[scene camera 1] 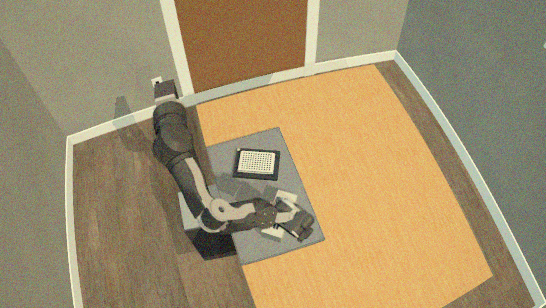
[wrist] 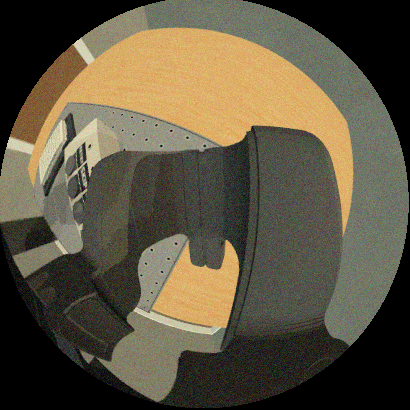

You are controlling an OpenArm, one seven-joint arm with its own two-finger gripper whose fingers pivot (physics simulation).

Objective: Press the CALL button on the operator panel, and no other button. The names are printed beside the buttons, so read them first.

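The cream operator panel [scene camera 1: 286,195] [wrist: 103,136] lies on the grey table, partly hidden under the arm and gripper in the scene view. In the wrist view several dark round buttons show along it, such as one button [wrist: 72,164] and another button [wrist: 74,188]. Dark name labels [wrist: 81,162] are printed beside them, but I cannot read them, so I cannot tell which is CALL. The rest of the panel is hidden behind the gripper body. My gripper [scene camera 1: 302,234] [wrist: 210,210] is shut with nothing between its fingers. Its tips are above the table's right part, to the right of the panel, near the table edge.
A dark tray with a white perforated plate [scene camera 1: 256,162] [wrist: 52,148] lies on the grey perforated table [scene camera 1: 295,175] [wrist: 157,134], behind the panel. A dark box with a light top [scene camera 1: 189,212] stands at the table's left. An orange mat [scene camera 1: 380,190] [wrist: 200,75] lies beyond the table edge.
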